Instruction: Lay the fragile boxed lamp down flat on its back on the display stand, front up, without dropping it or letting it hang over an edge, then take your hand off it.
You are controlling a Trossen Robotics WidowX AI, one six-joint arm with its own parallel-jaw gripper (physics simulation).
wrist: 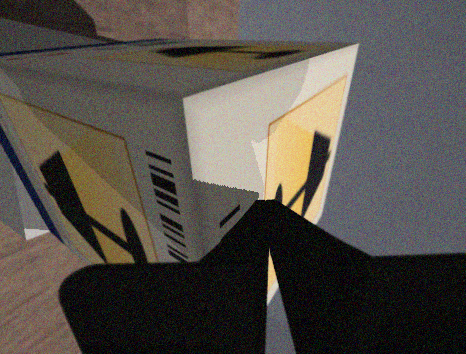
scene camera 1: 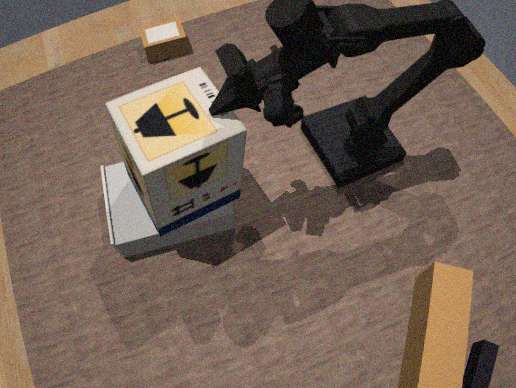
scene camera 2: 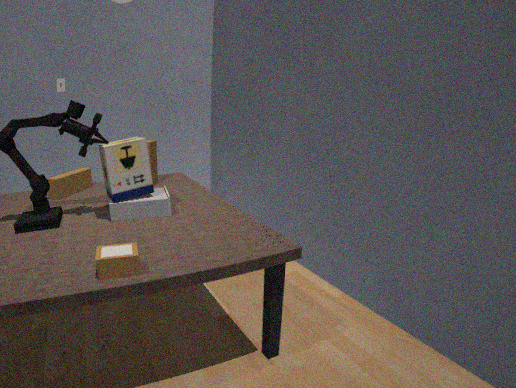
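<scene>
In scene camera 1 I see my gripper (scene camera 1: 210, 112), shut and touching a boxed lamp (scene camera 1: 184, 163). The wrist view shows me the lamp (wrist: 148, 151) as well, together with my gripper (wrist: 265, 209). A display stand (wrist: 27, 37) is there too.
</scene>
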